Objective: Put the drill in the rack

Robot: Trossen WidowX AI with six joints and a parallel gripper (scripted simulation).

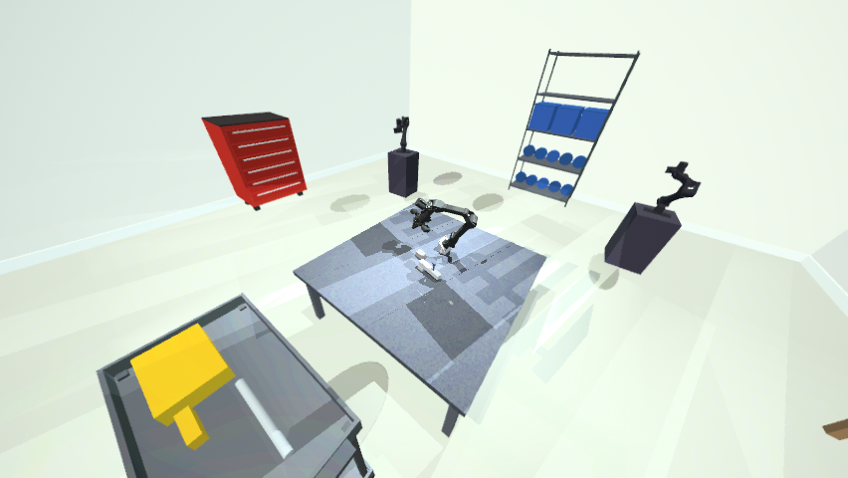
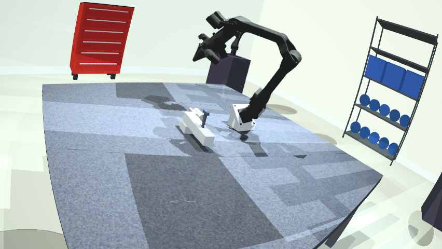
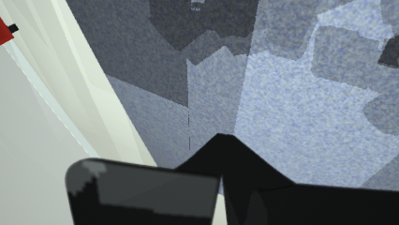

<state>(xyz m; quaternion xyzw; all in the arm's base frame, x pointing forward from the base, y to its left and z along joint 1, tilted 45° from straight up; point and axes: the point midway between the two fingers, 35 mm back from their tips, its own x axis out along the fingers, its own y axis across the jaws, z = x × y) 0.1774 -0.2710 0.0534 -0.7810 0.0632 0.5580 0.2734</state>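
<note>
My gripper tip is 24 cm to the right of the dark key, 15 cm above it and 10 cm short of it. Also, from my gripper tip: white block: 20 cm to the left, 20 cm below, 9 cm ahead; drill: 19 cm below, 18 cm to the left, 8 cm ahead.
</note>
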